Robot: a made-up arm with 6 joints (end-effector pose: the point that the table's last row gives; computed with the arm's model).
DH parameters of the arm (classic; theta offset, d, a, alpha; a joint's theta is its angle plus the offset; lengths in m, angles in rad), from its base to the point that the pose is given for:
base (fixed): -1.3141 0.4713 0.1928 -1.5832
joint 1: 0 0.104 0.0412 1.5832
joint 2: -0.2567 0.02 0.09 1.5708
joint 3: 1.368 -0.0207 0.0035 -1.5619
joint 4: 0 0.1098 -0.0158 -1.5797
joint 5: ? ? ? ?
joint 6: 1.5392 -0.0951 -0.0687 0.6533
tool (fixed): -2.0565 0.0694 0 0
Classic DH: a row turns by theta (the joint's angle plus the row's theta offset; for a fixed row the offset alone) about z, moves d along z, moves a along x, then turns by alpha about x.
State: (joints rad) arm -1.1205 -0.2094 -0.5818 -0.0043 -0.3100 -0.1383
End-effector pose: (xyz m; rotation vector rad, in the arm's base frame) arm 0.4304 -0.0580 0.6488 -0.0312 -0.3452 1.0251
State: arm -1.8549 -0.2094 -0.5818 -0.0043 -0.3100 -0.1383
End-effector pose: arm 0.4004 0.0533 0.5834 -0.7683 -0.1344 1.1135
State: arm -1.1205 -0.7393 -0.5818 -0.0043 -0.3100 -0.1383
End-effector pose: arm 0.3533 -0.1399 0.7707 -0.1925 -0.8056 0.7585
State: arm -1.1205 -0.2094 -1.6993 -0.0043 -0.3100 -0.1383
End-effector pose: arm 0.3686 -0.0703 0.7923 1.0304 -0.8165 1.1776
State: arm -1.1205 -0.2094 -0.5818 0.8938 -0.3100 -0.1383
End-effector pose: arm 0.3903 -0.1241 0.4024 0.3976 0.4141 0.7089
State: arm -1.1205 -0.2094 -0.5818 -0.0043 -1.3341 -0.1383
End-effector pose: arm 0.4364 -0.0956 0.6398 -0.9351 0.1217 0.6988
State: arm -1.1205 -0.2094 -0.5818 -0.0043 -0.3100 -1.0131
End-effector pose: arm 0.4485 -0.1062 0.6040 0.3610 0.1221 0.3832
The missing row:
joint 5: -0.2028 0.2202 -0.03 -1.5708
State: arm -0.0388 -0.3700 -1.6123 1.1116 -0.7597 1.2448
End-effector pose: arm 0.2622 -0.1754 0.7044 1.2797 -1.9666 1.3448
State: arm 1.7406 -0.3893 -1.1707 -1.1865 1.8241 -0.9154
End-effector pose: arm 0.0688 -0.3588 0.0618 -0.4939 2.3528 0.5959
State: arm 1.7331 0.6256 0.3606 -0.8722 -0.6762 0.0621
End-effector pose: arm 0.3833 -0.3199 0.5567 1.0464 -1.6083 0.4457
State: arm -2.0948 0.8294 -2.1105 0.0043 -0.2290 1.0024
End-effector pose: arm 0.4175 0.0787 0.4753 0.4287 -0.6898 1.3756
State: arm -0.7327 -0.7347 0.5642 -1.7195 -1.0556 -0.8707
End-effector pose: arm 0.1965 0.0204 0.7057 -1.5655 -1.1960 -0.0261
